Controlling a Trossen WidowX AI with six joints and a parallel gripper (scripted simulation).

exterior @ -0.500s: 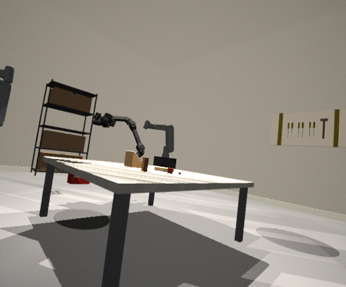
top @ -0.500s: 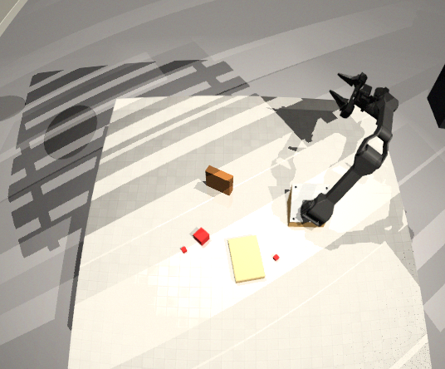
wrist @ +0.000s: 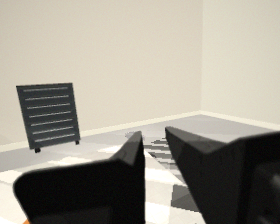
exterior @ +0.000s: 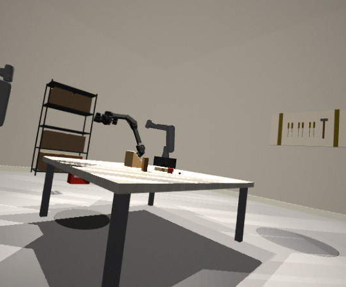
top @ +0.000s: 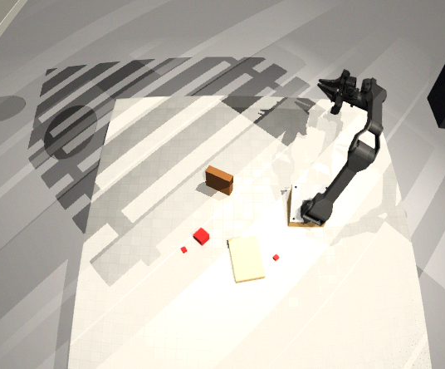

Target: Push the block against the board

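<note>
Right now my gripper tip is 350 mm above the orange square block, 330 mm short of it and 210 mm to the right of it. From my gripper tip the other things lie so: pale cream board (500 mm to the left, 380 mm below, 220 mm ahead).
</note>
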